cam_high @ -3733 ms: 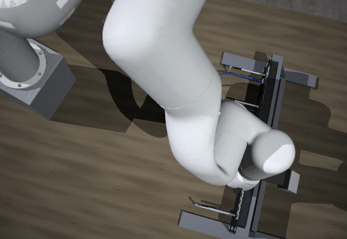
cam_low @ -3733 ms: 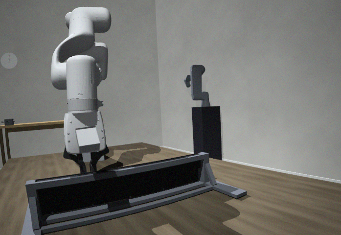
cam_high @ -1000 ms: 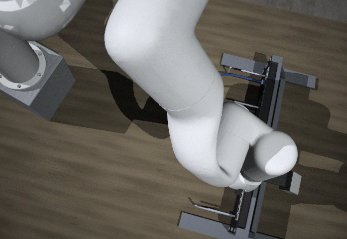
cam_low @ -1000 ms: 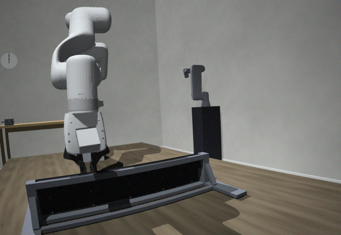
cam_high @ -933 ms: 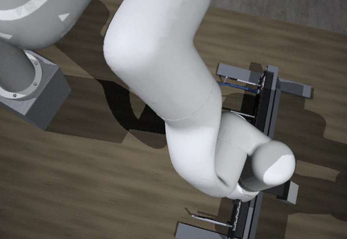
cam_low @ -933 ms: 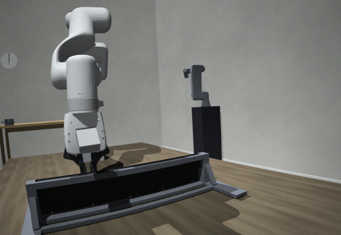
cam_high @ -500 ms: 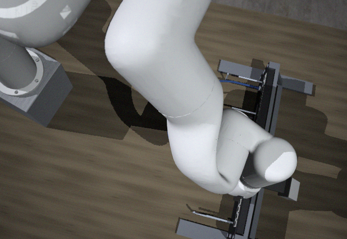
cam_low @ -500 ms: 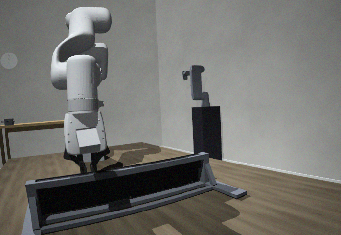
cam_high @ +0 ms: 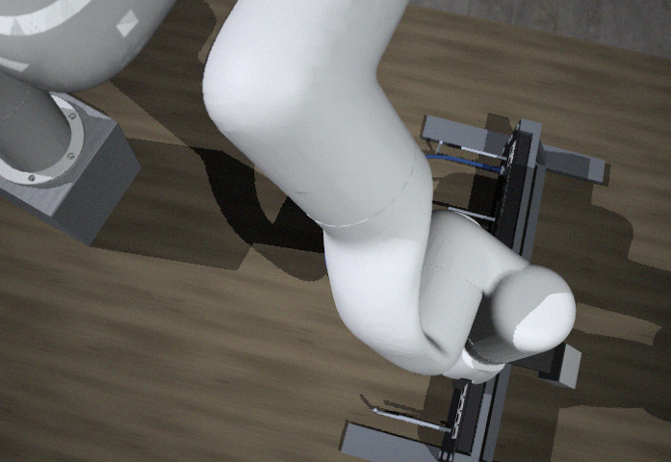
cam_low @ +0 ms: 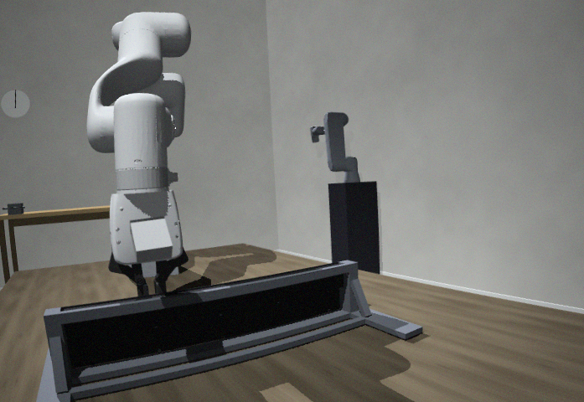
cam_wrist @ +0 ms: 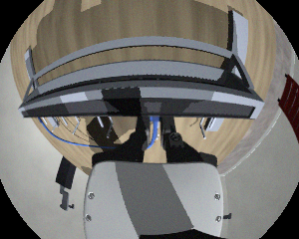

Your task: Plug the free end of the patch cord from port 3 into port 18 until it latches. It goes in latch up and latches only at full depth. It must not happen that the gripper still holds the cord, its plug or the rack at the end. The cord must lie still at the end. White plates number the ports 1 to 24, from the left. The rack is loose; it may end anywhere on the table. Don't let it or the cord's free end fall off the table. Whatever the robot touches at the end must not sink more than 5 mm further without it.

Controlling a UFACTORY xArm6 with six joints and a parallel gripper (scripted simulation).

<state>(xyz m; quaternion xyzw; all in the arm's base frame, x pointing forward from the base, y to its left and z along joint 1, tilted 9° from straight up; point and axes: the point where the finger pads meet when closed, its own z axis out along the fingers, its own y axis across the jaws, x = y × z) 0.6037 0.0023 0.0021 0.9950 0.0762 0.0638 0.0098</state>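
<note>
The plug lies 2 cm ahead of my hand and 2 cm below it.
</note>
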